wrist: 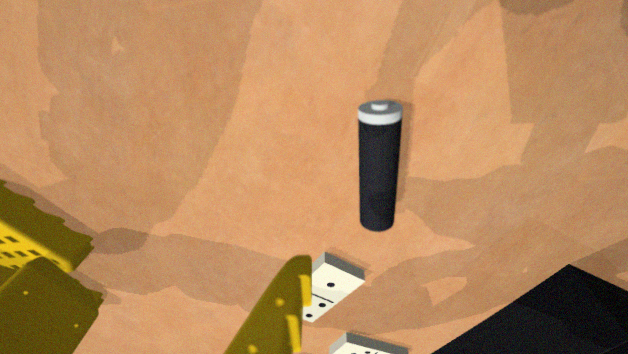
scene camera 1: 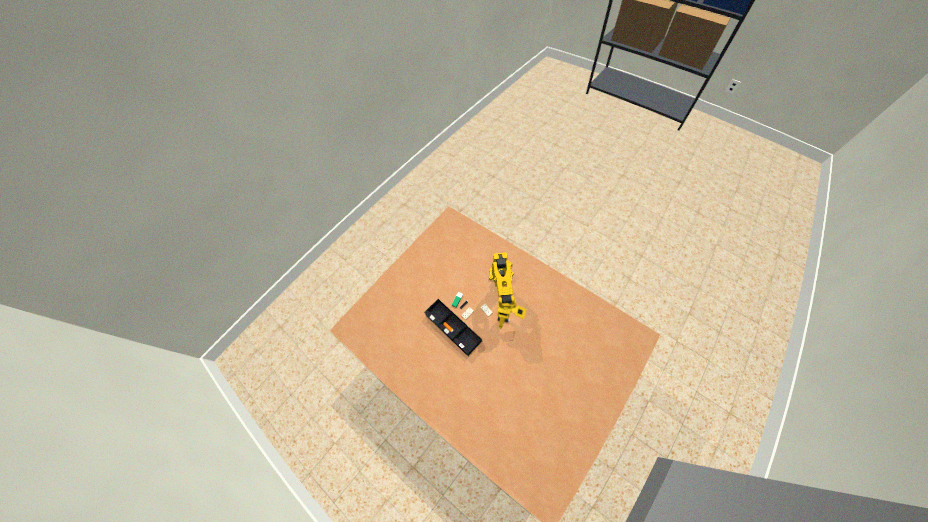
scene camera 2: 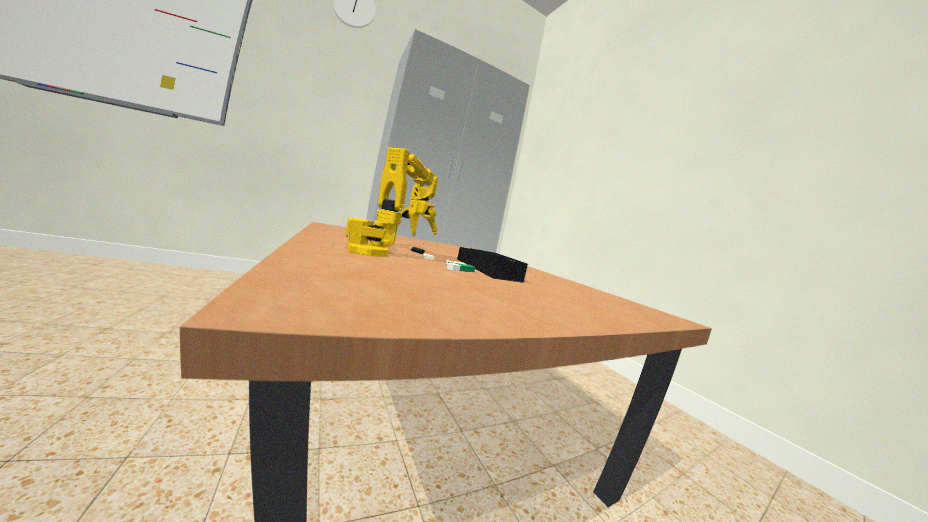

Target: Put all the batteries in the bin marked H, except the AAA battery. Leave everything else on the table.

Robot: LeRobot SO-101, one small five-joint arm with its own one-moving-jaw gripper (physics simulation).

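Where they show: hand at its tool point: (wrist: 311, 273) (scene camera 1: 504, 311) (scene camera 2: 414, 234); arm's base at its link origin: (wrist: 56, 260) (scene camera 2: 374, 253).
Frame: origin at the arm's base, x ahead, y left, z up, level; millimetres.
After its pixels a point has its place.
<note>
A black battery with a silver end (wrist: 379, 170) @[x 139, y 132, z 14 mm] (scene camera 2: 417, 249) @[x 139, y 121, z 10 mm] lies on the table past the jaw tips. In scene camera 1 the arm largely covers it. My gripper (wrist: 200, 272) (scene camera 2: 425, 232) @[x 121, y 118, z 51 mm] (scene camera 1: 503, 320) is open and empty above the table, with a wide gap between its jaws. A smaller black battery (scene camera 1: 464, 304) @[x 186, y -45, z 8 mm] lies beside the green and white eraser. An orange battery (scene camera 1: 447, 326) @[x 307, y -38, z 20 mm] lies in the middle compartment of the black three-part bin (scene camera 1: 475, 344) @[x 294, y 97, z 6 mm] (scene camera 2: 493, 264) @[x 242, y -129, z 30 mm] (wrist: 550, 315) @[x 263, y 86, z 16 mm]. The bin letters are too small to read.
One domino (scene camera 1: 486, 310) @[x 151, y 47, z 8 mm] (scene camera 2: 428, 256) @[x 141, y 22, z 7 mm] (wrist: 340, 285) @[x 156, y 59, z 7 mm] lies between battery and bin. A second domino (scene camera 1: 467, 312) @[x 206, y -13, z 7 mm] (wrist: 370, 346) @[x 202, y 2, z 6 mm] lies by the bin wall. The eraser (scene camera 1: 457, 299) @[x 187, y -82, z 13 mm] (scene camera 2: 462, 266) @[x 183, y -96, z 11 mm] lies near the bin's far-left end in scene camera 1.
</note>
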